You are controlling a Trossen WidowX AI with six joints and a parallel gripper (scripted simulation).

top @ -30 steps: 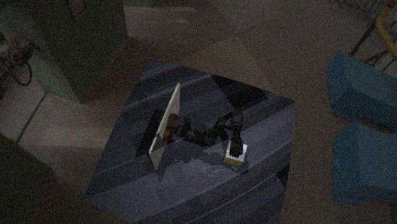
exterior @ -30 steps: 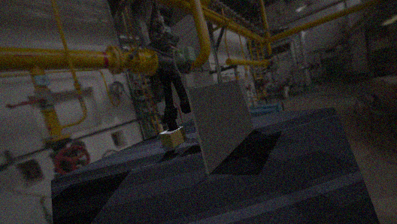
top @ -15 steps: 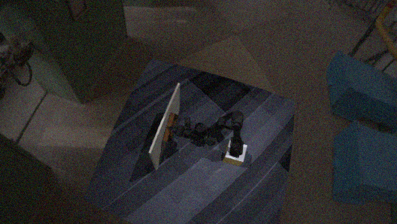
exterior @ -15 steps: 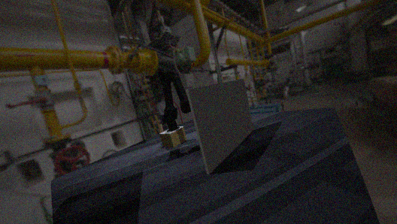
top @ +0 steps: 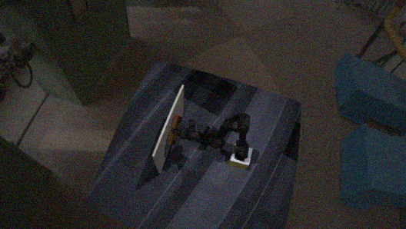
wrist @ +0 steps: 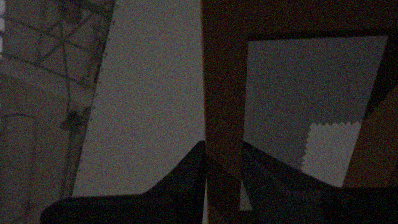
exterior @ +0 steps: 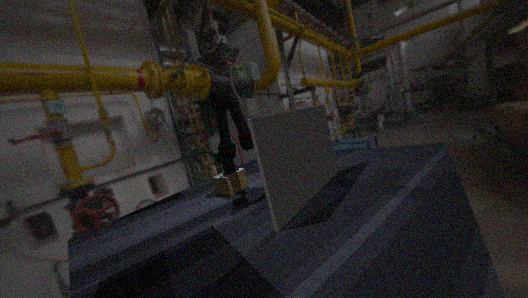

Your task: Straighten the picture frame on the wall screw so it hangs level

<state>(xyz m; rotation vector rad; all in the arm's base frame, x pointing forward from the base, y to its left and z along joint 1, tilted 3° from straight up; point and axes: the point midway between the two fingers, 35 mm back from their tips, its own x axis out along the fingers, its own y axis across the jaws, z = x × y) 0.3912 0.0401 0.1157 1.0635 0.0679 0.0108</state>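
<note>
Right now the picture frame is 2 cm to the right of my gripper tip and 5 cm below it. From my gripper tip the other things lie so: wall panel (1 cm ahead, 1 cm to the right, 6 cm below).
</note>
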